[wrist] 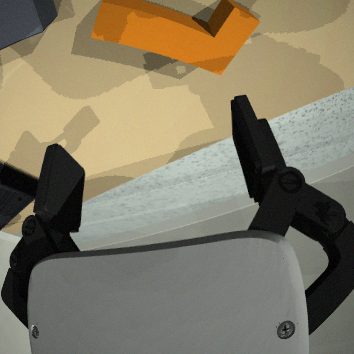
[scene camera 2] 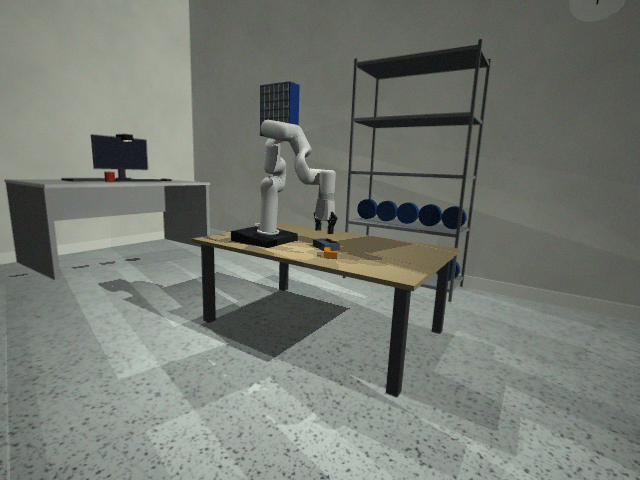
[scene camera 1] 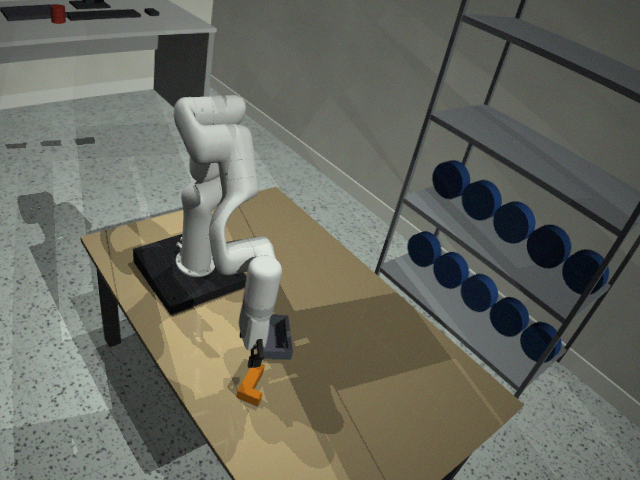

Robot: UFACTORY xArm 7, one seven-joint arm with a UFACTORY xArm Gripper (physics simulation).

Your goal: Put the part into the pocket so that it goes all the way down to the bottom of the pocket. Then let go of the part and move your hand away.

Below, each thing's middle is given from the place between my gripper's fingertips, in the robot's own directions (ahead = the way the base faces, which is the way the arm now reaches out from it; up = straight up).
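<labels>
Orange L-shaped part [wrist: 211, 45]: from my hand, 1 cm to the right of it, 3 cm ahead of it, 10 cm below it. Pocket block [scene camera 1: 279, 344]: 5 cm behind my hand, 16 cm to the left of it, 9 cm below it.
</labels>
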